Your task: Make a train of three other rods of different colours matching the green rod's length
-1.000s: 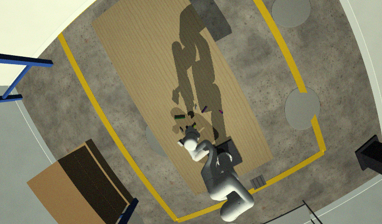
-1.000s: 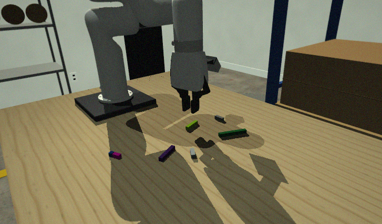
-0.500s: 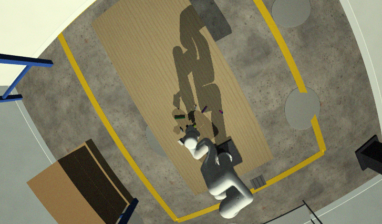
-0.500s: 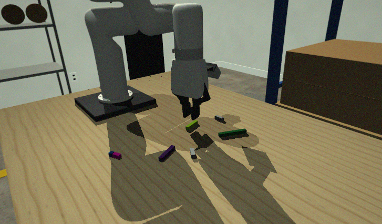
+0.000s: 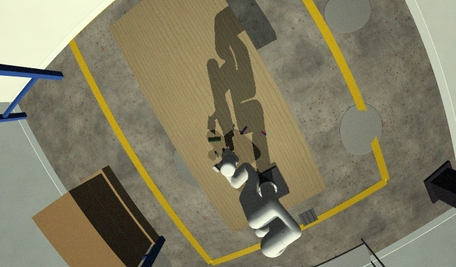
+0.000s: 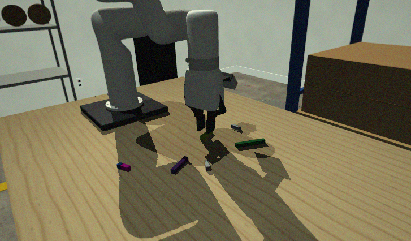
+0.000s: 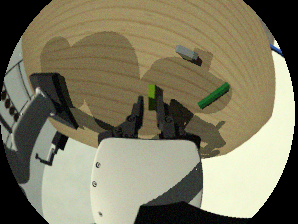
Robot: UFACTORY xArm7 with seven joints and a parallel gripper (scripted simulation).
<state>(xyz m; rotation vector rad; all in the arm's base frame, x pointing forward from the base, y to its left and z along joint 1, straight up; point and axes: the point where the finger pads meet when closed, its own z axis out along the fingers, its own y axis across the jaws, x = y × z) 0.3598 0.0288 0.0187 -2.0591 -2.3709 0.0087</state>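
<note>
My hand is 30 mm above the lime rod. The rest, counted from my hand: magenta rod: 240 mm to the right, 30 mm below, 30 mm behind; purple rod: 150 mm to the right, 60 mm ahead, 30 mm below; green rod: 120 mm ahead, 40 mm to the left, 30 mm below.
</note>
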